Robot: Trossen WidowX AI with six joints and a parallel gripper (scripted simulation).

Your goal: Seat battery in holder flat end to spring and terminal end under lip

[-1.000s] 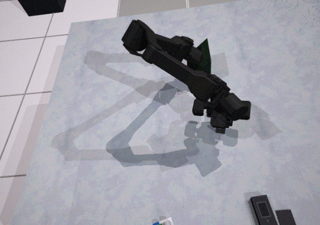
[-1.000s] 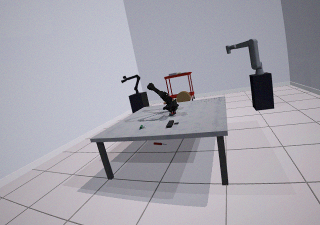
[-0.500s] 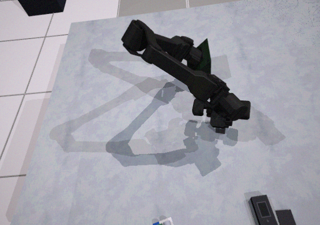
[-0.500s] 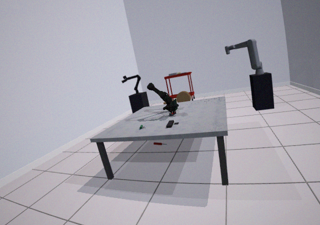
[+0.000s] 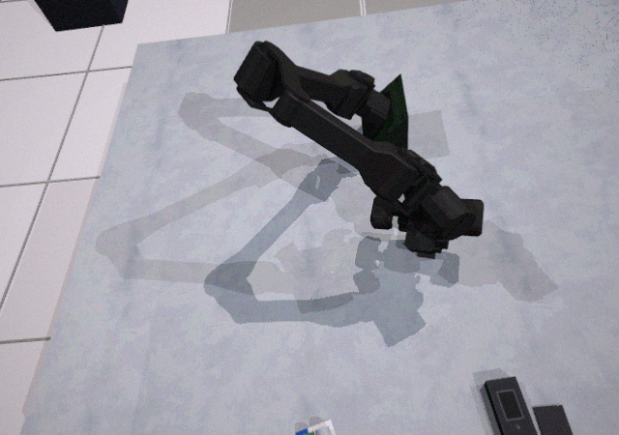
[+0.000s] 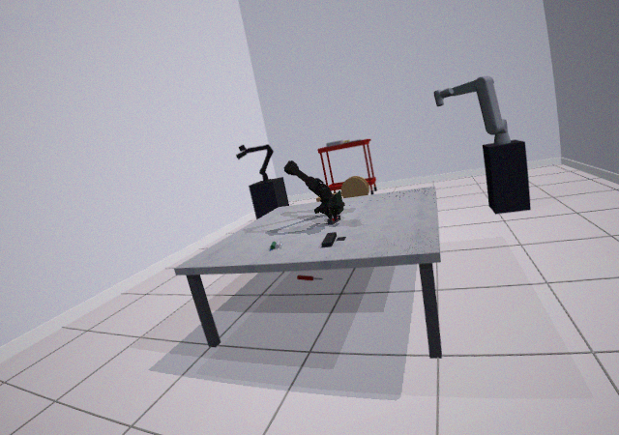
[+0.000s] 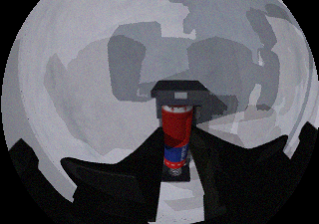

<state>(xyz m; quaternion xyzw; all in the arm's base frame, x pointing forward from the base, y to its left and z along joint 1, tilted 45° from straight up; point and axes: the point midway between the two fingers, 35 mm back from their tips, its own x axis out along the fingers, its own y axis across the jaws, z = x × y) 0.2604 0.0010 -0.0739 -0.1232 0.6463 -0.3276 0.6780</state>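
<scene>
My gripper tip is now 1 cm below the battery. Round my gripper tip: red screwdriver: 35 cm ahead, 7 cm to the right, 20 cm below; then white object: 36 cm ahead, 22 cm to the right; then black flat box: 35 cm ahead, 7 cm to the left, 1 cm above.
</scene>
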